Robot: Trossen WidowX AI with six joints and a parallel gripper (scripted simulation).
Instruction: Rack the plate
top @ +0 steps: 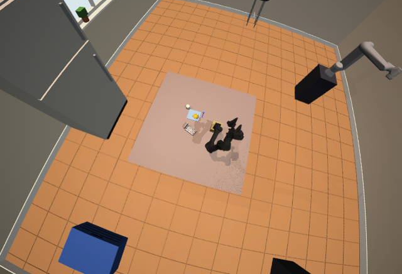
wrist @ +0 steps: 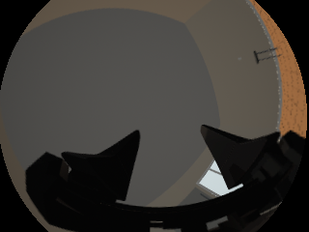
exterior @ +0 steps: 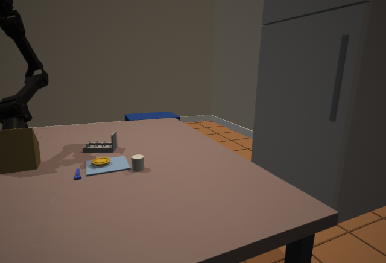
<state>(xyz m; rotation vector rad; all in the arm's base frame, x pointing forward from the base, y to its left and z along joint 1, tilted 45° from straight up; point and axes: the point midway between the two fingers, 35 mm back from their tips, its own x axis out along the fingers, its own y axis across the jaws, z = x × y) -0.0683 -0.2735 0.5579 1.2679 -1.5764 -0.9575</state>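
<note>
Now: the yellow plate 360 mm ahead of my gripper tip, 260 mm to the right of it and 720 mm below it. Round my gripper tip: light blue mat: 380 mm ahead, 270 mm to the right, 740 mm below; then grey dish rack: 370 mm ahead, 70 mm to the right, 720 mm below; then blue spoon: 280 mm ahead, 320 mm to the right, 740 mm below.
</note>
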